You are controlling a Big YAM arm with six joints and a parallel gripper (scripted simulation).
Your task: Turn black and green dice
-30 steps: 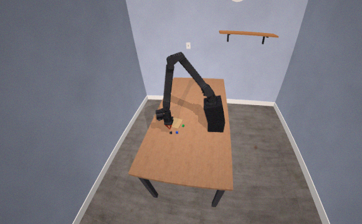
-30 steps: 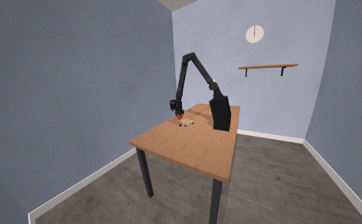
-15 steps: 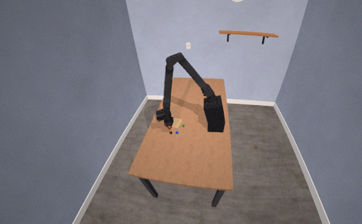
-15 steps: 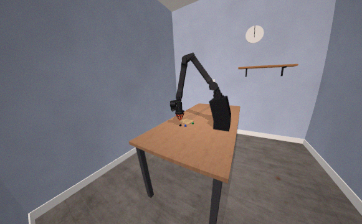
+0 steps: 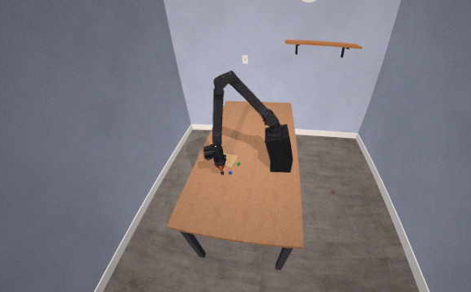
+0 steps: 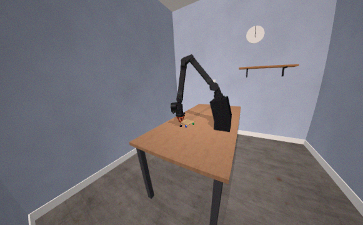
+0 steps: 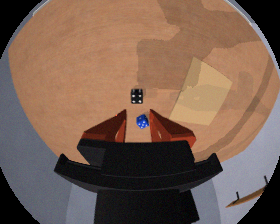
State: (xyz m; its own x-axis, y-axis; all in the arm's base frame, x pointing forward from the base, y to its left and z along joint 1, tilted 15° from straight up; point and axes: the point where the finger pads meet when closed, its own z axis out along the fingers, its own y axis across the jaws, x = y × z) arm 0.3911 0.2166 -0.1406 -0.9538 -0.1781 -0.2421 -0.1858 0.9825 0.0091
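My hand is 5 cm above the black die. Also, from my hand: green die 12 cm to the right, 8 cm behind, 5 cm below; blue die 5 cm below, 5 cm behind, 2 cm to the right; tan mat 15 cm to the right, 6 cm below, 3 cm ahead.
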